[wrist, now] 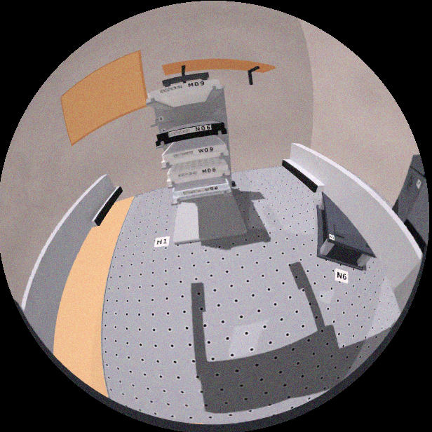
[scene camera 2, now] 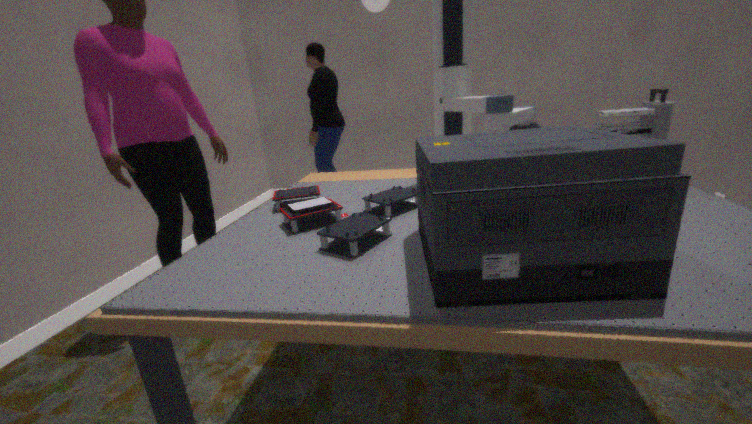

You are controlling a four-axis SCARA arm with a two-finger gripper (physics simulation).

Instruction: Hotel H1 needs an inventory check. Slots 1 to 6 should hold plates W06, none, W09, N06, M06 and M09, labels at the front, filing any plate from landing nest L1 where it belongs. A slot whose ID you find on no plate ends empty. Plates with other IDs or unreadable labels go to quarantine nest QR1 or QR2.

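Observation:
Hotel H1 (wrist: 186, 225) (scene camera 2: 662, 118) stands ahead in the wrist view. From the top, its plates are a white M09 (wrist: 187, 96), an open gap, a black-framed N06 (wrist: 192, 133), a white W09 (wrist: 195, 153), a white M06 (wrist: 199, 172) and a pale plate at the bottom (wrist: 202, 191), whose small label looks like W06. The labels face the camera. My gripper (wrist: 196, 160) is open and empty, its fingers wide apart to the left and right in front of the hotel. Landing nest L1 cannot be identified. In scene camera 2, the dark instrument hides the lower hotel.
Dark nest N6 (wrist: 347, 232) stands right of the hotel, near the right finger. A large dark instrument (scene camera 2: 552, 226) fills the right of scene camera 2. Left of it are dark raised nests (scene camera 2: 353, 226) (scene camera 2: 390, 195) and red-edged nests (scene camera 2: 296, 193) (scene camera 2: 337, 204), one with a white rectangle on top. Two people stand behind.

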